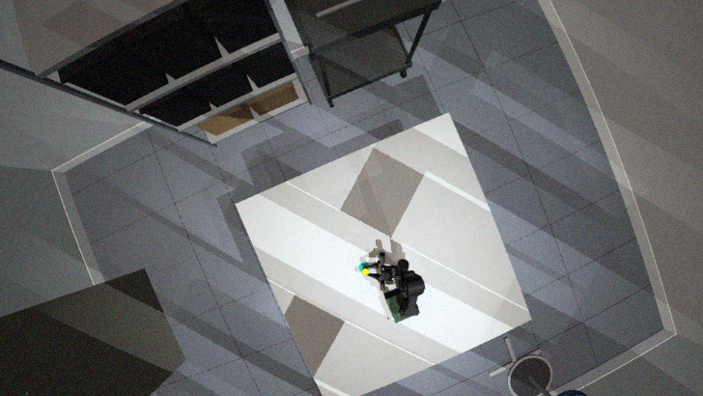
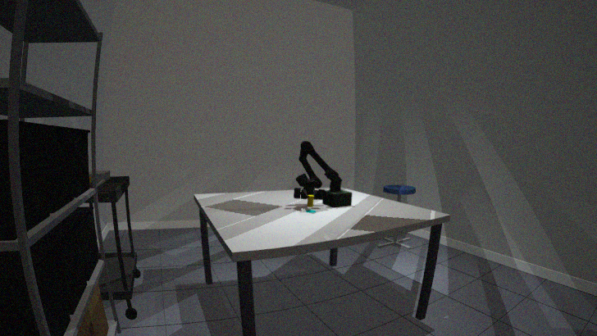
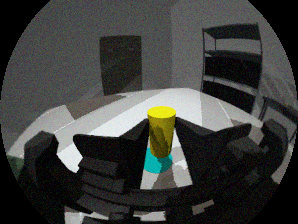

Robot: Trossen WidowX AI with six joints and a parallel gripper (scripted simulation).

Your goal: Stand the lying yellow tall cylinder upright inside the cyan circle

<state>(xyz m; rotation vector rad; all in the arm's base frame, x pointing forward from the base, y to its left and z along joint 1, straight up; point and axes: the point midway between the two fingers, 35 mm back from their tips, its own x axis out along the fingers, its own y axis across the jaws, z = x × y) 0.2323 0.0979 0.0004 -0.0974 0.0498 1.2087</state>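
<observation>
Right now the cyan circle is 80 mm below my gripper tip. From my gripper tip the other things lie so: yellow tall cylinder (20 mm below).
</observation>
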